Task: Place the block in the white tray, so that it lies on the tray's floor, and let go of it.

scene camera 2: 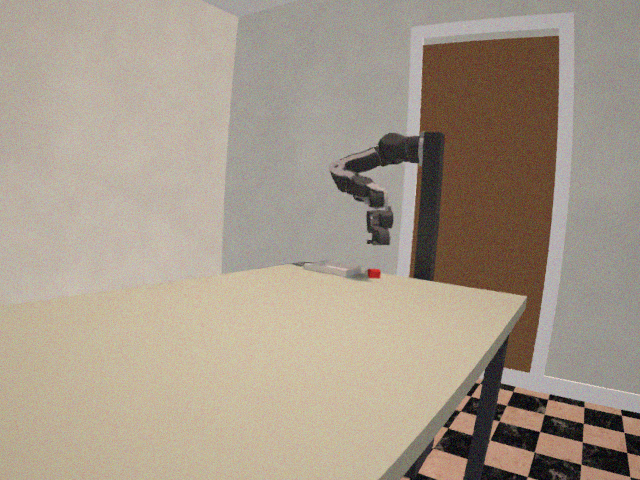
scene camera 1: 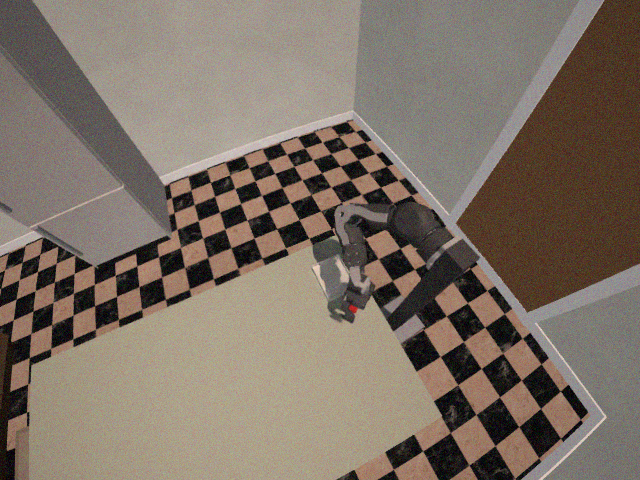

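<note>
The red block (scene camera 1: 352, 308) (scene camera 2: 374, 273) sits on the table close to the near right end of the white tray in the scene camera 2 view; part of it is covered by the gripper in the scene camera 1 view. The white tray (scene camera 1: 319, 276) (scene camera 2: 333, 268) lies flat near the table's back edge, partly in the arm's shadow and partly hidden by the arm from above. My gripper (scene camera 1: 354, 306) (scene camera 2: 378, 241) is open and empty. It hangs above the block, with a clear height between them in the scene camera 2 view.
The pale table (scene camera 1: 222, 372) (scene camera 2: 217, 361) carries the tray and block at its far corner. The arm's dark post (scene camera 1: 433, 284) (scene camera 2: 431, 206) stands just beyond the table's edge. A grey cabinet (scene camera 1: 82, 155) stands on the checkered floor, away from the table.
</note>
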